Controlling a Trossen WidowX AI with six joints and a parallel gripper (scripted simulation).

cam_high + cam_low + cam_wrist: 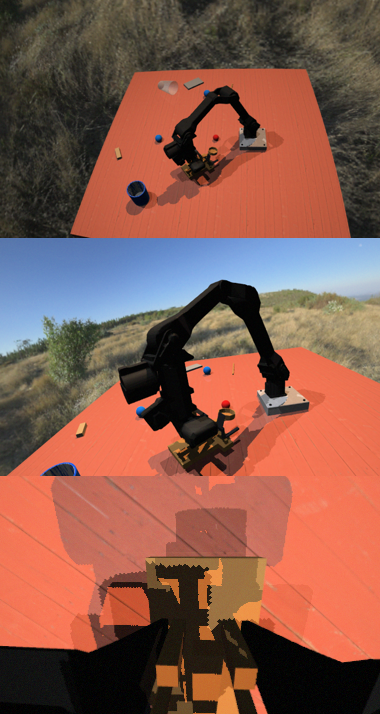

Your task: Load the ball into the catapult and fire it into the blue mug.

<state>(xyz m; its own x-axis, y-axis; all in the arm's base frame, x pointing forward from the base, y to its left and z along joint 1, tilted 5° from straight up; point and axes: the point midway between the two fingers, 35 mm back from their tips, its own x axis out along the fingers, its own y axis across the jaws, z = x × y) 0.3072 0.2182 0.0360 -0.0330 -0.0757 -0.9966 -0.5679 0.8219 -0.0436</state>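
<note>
Right now the red ball is 21 cm to the right of my gripper tip, 12 cm behind it and 3 cm below it. Also, from my gripper tip: wooden catapult (6 cm behind, 3 cm to the right, 2 cm above); then blue mug (24 cm ahead, 16 cm to the left, 2 cm below); then small wooden block (43 cm ahead, 12 cm to the right, 4 cm below).
</note>
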